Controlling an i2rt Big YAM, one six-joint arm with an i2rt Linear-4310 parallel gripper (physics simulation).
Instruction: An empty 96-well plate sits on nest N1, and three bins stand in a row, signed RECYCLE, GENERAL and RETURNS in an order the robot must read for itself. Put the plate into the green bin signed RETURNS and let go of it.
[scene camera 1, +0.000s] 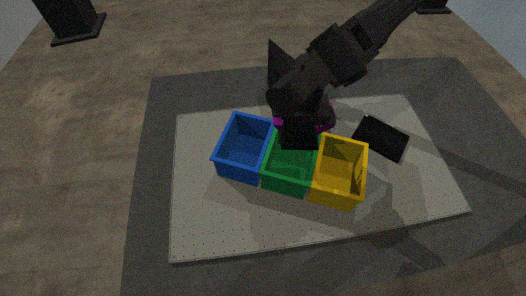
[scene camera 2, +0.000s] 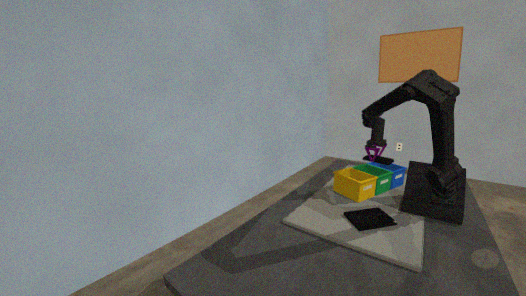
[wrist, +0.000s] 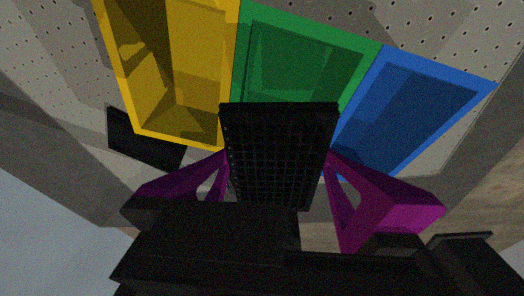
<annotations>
same spot on black nest: (scene camera 1: 382, 138) = (scene camera 2: 367, 216)
</annotations>
